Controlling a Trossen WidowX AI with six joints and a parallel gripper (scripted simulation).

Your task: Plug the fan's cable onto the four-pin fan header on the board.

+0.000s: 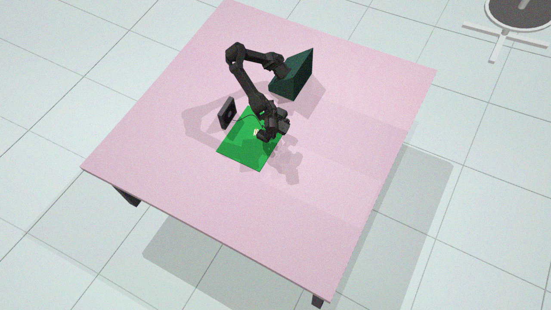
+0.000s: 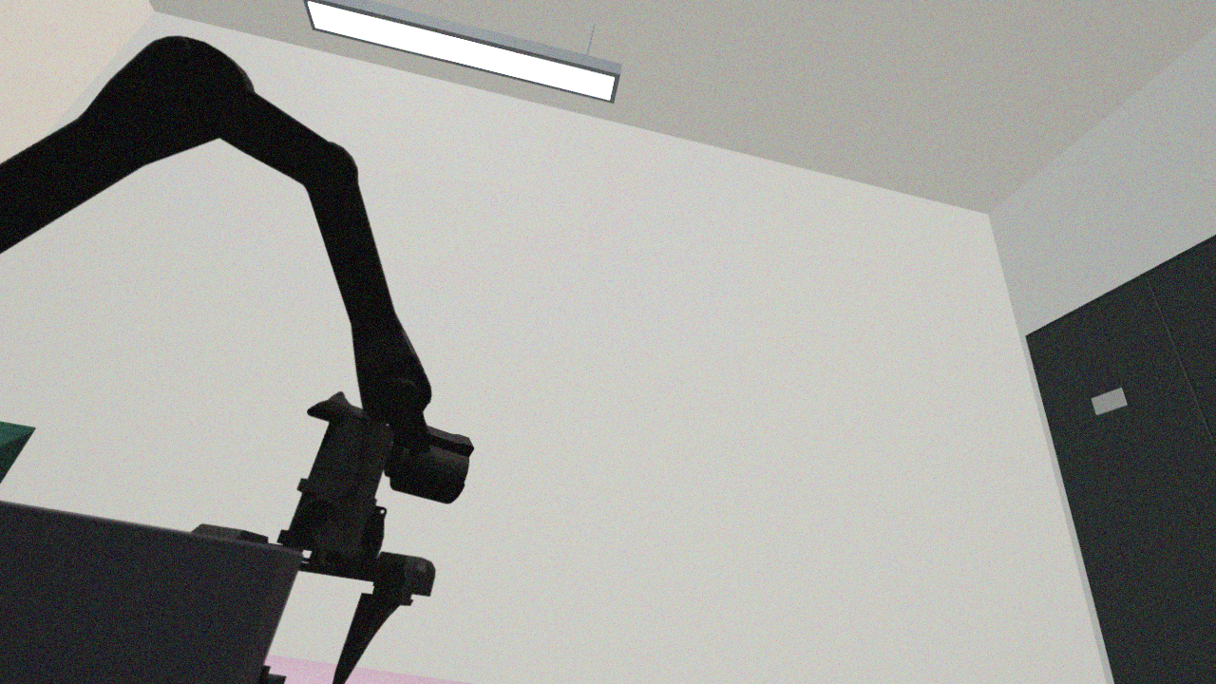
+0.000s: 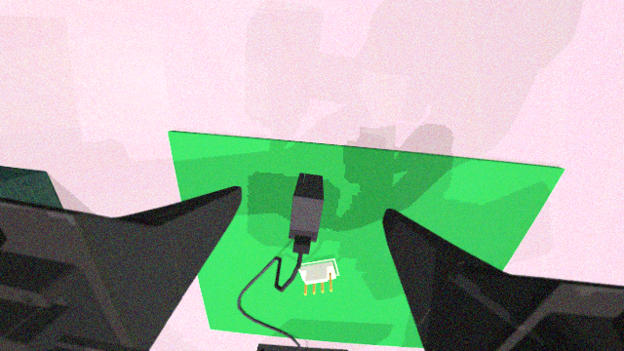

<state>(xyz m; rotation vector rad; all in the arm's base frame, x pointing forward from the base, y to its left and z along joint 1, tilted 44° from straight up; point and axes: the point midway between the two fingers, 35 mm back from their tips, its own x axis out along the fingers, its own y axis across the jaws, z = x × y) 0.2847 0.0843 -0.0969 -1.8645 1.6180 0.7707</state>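
The black fan plug lies 1 cm to the right of my gripper tip and 2 cm below it. From my gripper tip the other things lie so: black fan 4 cm ahead, 24 cm to the right, 2 cm above; then green board 5 cm ahead, 9 cm to the right, 5 cm below.
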